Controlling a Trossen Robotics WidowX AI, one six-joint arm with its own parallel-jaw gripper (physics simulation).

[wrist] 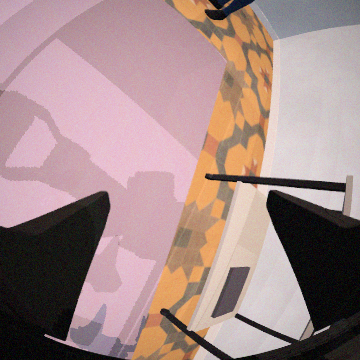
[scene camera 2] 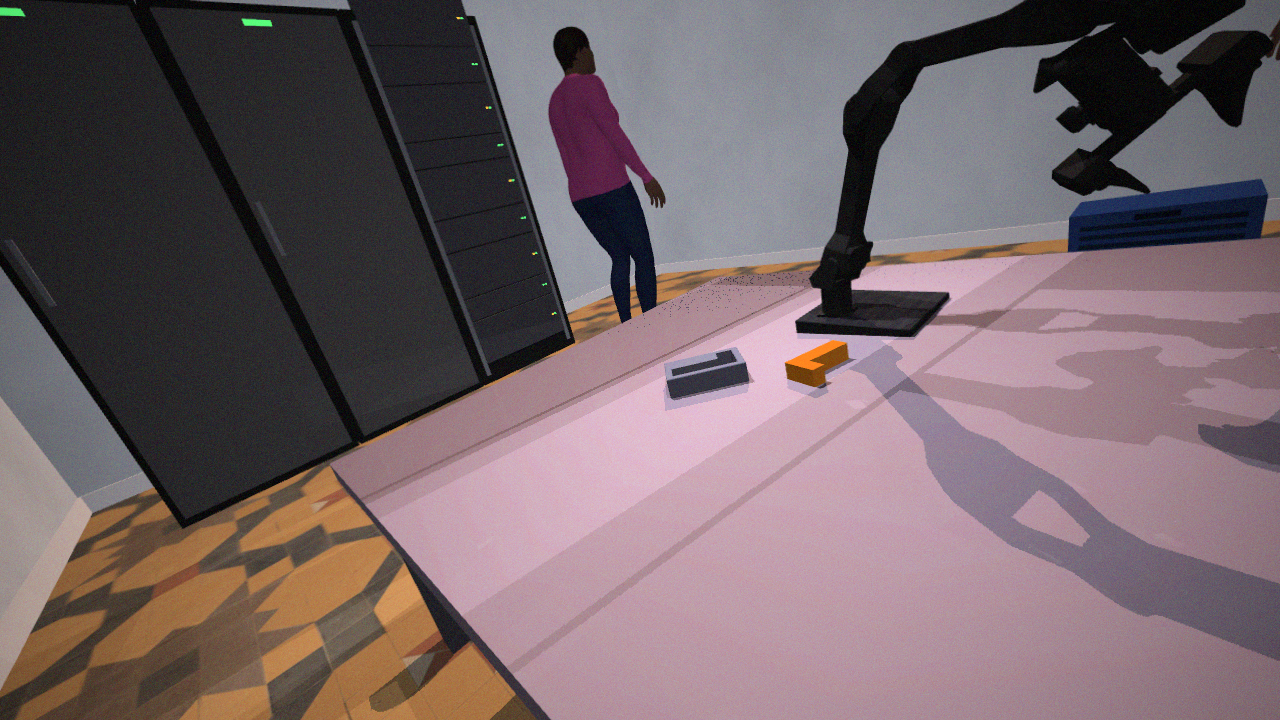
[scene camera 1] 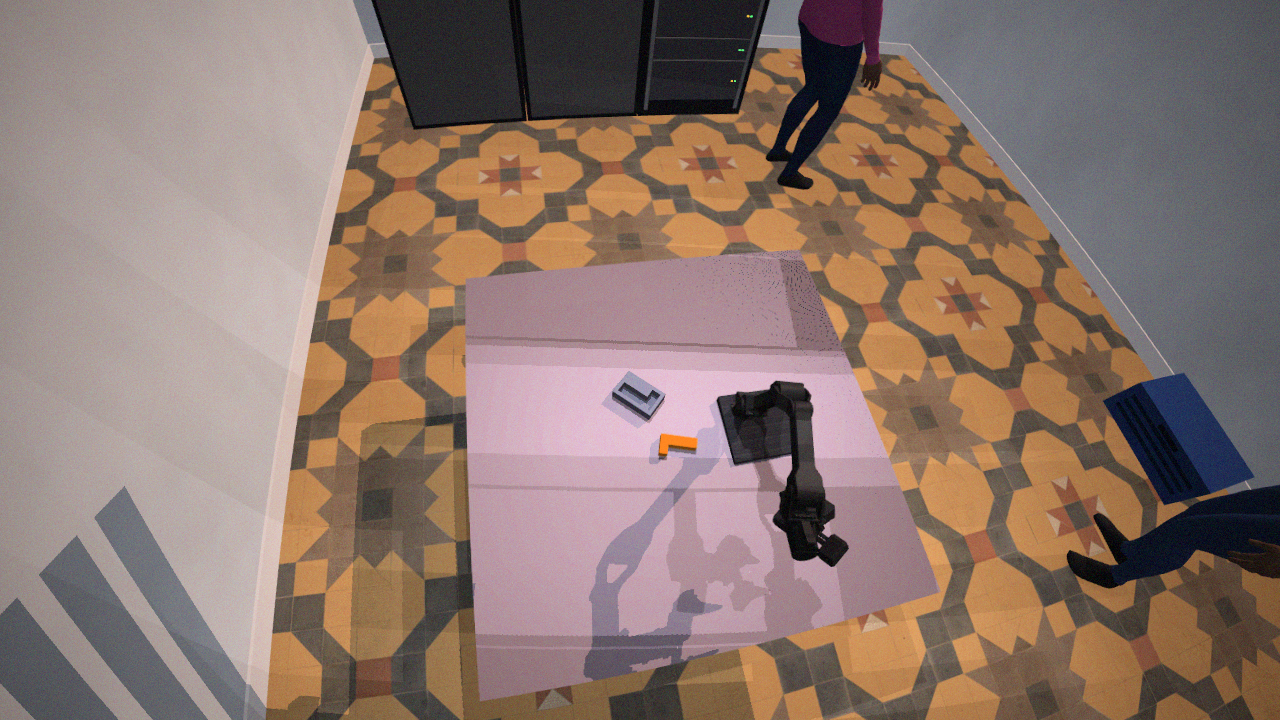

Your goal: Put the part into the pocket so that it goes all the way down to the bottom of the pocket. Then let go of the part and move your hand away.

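Pixels of known places: gripper, fingertip midpoint: (wrist: 189, 198) (scene camera 2: 1189, 160) (scene camera 1: 819, 548); arm's base, link origin: (scene camera 2: 837, 311) (scene camera 1: 742, 410).
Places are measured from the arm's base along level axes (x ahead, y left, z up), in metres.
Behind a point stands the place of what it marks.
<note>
The orange L-shaped part (scene camera 1: 680, 442) {x 0.233, y 0.032, z 0.006 m} (scene camera 2: 830, 352) {x 0.227, y 0.046, z 0.003 m} lies flat on the pink table top. The grey block (scene camera 1: 629, 408) {x 0.328, y -0.133, z -0.020 m} (scene camera 2: 707, 385) {x 0.330, y -0.135, z -0.014 m} with the pocket stands a short way from it, apart from it; its L-shaped pocket faces up and looks empty. My gripper (scene camera 1: 819, 546) {x 0.071, y 0.449, z 0.190 m} (scene camera 2: 1190, 154) {x 0.071, y 0.449, z 0.190 m} (wrist: 189, 198) {x 0.071, y 0.449, z 0.190 m} is open and empty. It hangs high above the table's right front area in scene view 1, well away from both the part and the block. The part and the block do not show in the wrist view.
The arm's dark base plate (scene camera 1: 741, 438) {x 0.045, y 0.082, z -0.005 m} (scene camera 2: 895, 313) {x 0.013, y 0.108, z -0.007 m} sits close beside the part. Dark cabinets (scene camera 1: 465, 62) (scene camera 2: 268, 179) stand on the floor behind the table. A blue box (scene camera 1: 1177, 438) (scene camera 2: 1163, 214) and a person in magenta (scene camera 1: 836, 22) (scene camera 2: 590, 134) are beyond the table edge.
</note>
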